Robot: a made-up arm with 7 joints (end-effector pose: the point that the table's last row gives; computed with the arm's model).
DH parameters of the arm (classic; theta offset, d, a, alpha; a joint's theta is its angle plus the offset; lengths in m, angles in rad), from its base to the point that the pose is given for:
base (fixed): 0 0.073 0 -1.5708
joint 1: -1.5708 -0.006 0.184 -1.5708
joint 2: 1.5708 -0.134 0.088 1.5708
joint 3: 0 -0.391 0.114 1.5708
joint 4: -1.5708 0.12 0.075 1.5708
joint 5: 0 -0.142 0.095 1.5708
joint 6: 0 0.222 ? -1.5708
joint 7: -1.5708 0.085 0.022 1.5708
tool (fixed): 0 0.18 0 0
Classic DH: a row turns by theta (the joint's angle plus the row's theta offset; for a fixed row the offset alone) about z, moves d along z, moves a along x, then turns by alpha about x.
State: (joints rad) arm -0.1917 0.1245 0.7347 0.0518 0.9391 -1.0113 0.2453
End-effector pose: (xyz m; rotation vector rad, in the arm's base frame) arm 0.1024 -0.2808 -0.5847 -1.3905 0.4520 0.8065
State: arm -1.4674 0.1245 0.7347 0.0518 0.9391 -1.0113 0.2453
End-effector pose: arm 0.6590 -0.2808 -0.0203 -1.6052 -0.5400 -0.1809
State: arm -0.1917 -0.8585 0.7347 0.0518 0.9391 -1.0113 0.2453
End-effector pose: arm -0.0133 -0.8650 0.0111 -2.1810 1.0376 0.4229
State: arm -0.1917 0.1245 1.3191 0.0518 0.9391 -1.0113 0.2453
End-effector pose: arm 0.2391 -0.1732 -0.5444 -1.6734 0.0346 1.1965
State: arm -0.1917 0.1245 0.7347 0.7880 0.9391 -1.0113 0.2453
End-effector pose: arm 0.2186 -0.4819 -0.3565 -1.9395 0.3982 0.1920
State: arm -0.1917 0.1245 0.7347 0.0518 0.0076 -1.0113 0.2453
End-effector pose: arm 0.2683 -0.1078 -0.3799 -1.0120 -0.3715 0.4246
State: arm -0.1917 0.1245 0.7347 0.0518 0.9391 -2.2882 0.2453
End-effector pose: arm 0.2035 -0.3092 -0.5115 -2.5059 -0.3711 0.8410
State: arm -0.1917 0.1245 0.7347 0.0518 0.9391 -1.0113 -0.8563
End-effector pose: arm 0.0015 -0.3978 -0.4743 -0.7610 -0.4054 1.4118
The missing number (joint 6, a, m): 0.235
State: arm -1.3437 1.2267 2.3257 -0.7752 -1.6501 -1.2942 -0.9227
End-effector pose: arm -0.1589 0.5454 0.1387 -1.8852 1.8884 -0.7184
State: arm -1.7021 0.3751 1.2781 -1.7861 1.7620 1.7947 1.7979
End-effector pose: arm 0.0803 -0.0684 -0.4001 0.2916 -2.8016 0.0023
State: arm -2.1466 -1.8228 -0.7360 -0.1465 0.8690 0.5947 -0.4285
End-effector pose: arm -0.2342 -0.6173 -0.4054 0.3926 -2.4705 -1.5912
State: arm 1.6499 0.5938 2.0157 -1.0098 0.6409 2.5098 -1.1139
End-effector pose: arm -0.2897 0.2480 0.1034 -0.1945 -2.4787 0.8318
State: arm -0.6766 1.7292 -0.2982 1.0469 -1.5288 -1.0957 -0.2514
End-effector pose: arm -0.0746 0.2245 0.0377 -0.2519 -1.5254 -1.2511
